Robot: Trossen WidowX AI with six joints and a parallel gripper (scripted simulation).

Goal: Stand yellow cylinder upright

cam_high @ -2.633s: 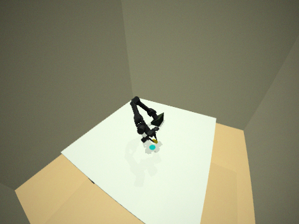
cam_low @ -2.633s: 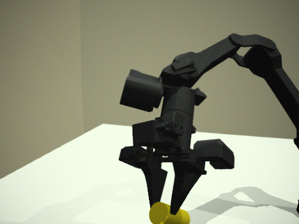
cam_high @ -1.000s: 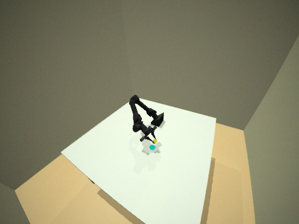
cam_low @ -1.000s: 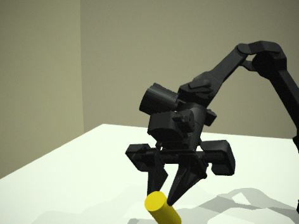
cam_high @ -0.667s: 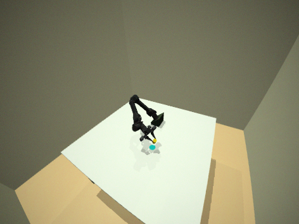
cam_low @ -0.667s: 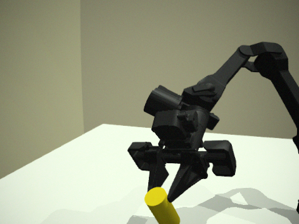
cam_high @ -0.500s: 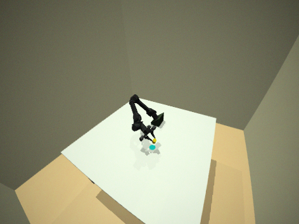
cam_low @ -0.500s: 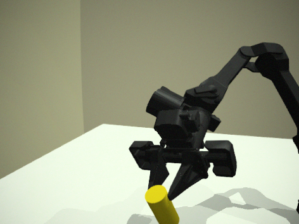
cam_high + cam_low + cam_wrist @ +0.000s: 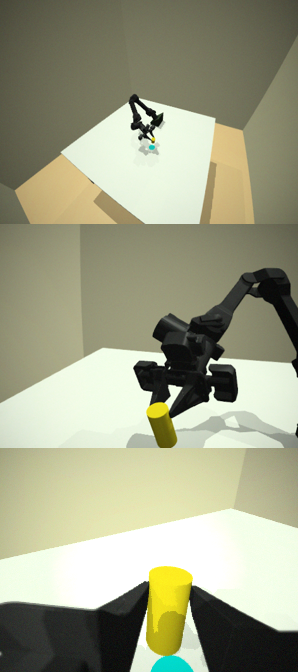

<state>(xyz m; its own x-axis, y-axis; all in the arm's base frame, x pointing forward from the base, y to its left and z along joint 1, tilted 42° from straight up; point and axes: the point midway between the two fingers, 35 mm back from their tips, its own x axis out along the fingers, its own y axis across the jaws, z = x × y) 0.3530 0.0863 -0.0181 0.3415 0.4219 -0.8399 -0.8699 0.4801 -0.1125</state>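
My gripper tip is now 1 cm past the cyan circle, 2 cm to the left of it and 14 cm above it. Round my gripper tip: yellow tall cylinder (2 cm below).
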